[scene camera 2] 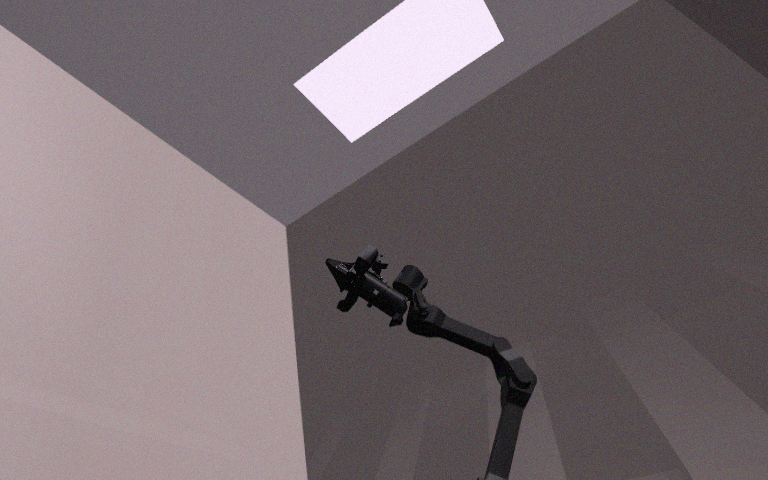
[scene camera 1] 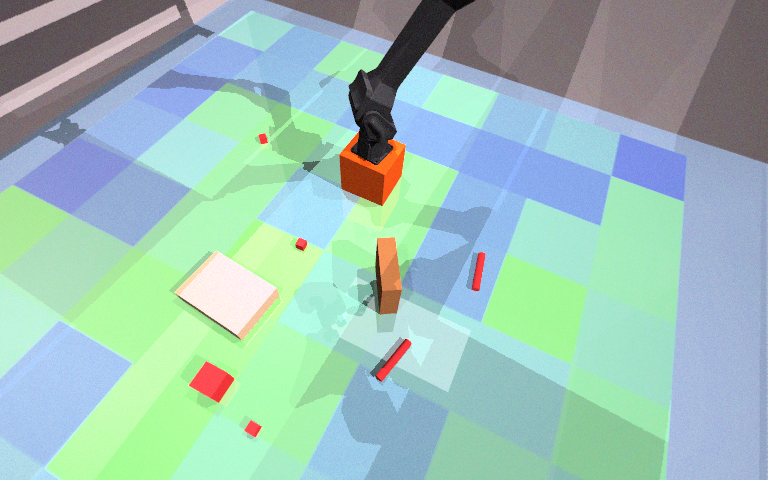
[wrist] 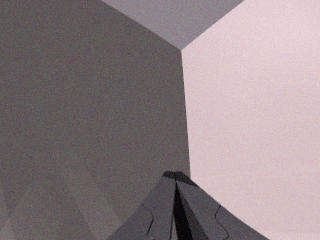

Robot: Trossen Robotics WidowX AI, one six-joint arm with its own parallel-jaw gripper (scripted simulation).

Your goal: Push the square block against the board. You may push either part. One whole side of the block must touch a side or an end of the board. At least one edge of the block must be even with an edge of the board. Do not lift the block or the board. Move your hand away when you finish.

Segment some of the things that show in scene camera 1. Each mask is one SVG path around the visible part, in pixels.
A red cube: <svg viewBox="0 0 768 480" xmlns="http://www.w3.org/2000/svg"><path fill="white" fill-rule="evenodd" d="M206 361L189 386L219 403L235 378Z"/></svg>
